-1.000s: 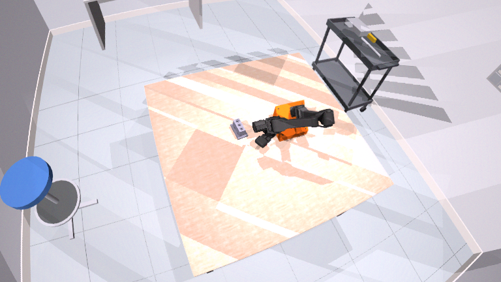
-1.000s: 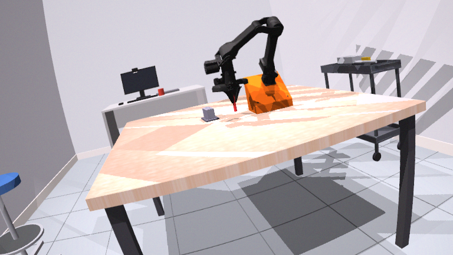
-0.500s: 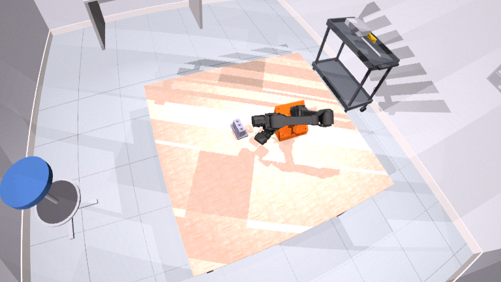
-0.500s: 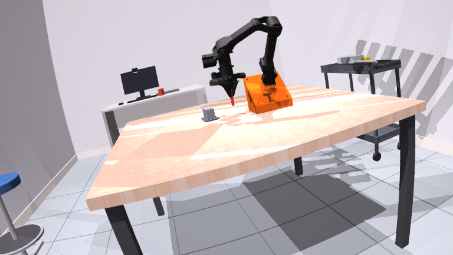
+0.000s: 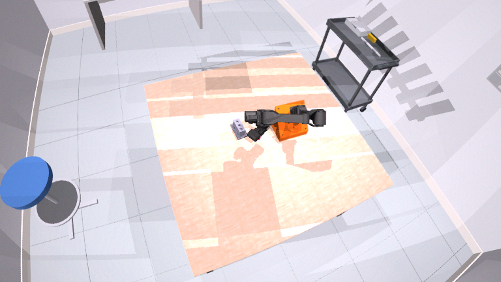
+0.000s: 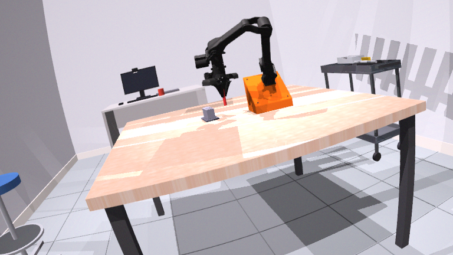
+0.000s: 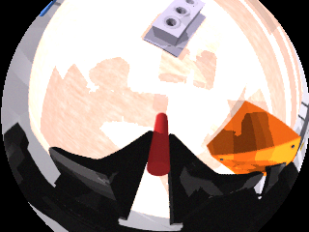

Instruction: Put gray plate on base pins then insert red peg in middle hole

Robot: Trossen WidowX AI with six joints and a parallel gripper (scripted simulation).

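The gray plate is 140 mm to the right of my gripper tip, 70 mm below it and 70 mm ahead of it. Also, from my gripper tip: dark base 140 mm to the right, 110 mm below, 70 mm ahead; red peg right at my gripper tip.
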